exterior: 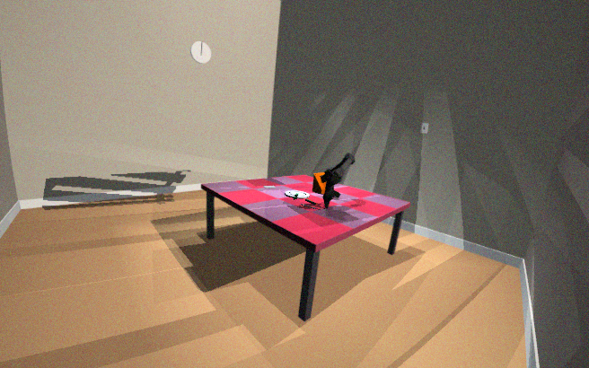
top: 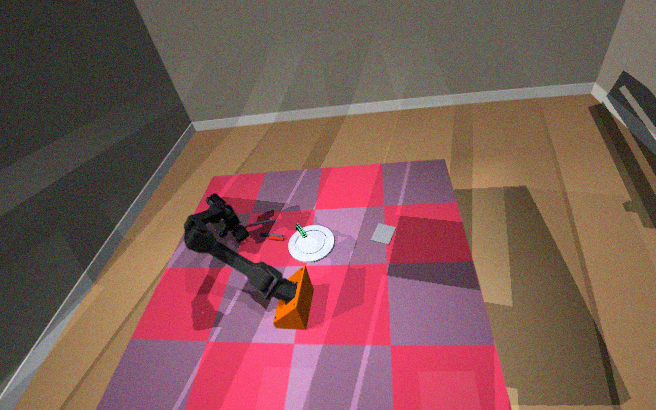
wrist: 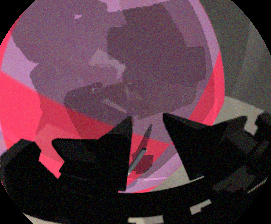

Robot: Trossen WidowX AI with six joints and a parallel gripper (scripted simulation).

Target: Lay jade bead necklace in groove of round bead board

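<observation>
Right now the thin white rod is 5 cm ahead of my gripper tip, 12 cm to the right of it and 1 cm below it. Round my gripper tip: round white bead board: 10 cm behind, 36 cm to the right; then red-handled tool: 5 cm behind, 19 cm to the right, 1 cm below; then flat grey pad: 6 cm behind, 67 cm to the right, 1 cm below.
</observation>
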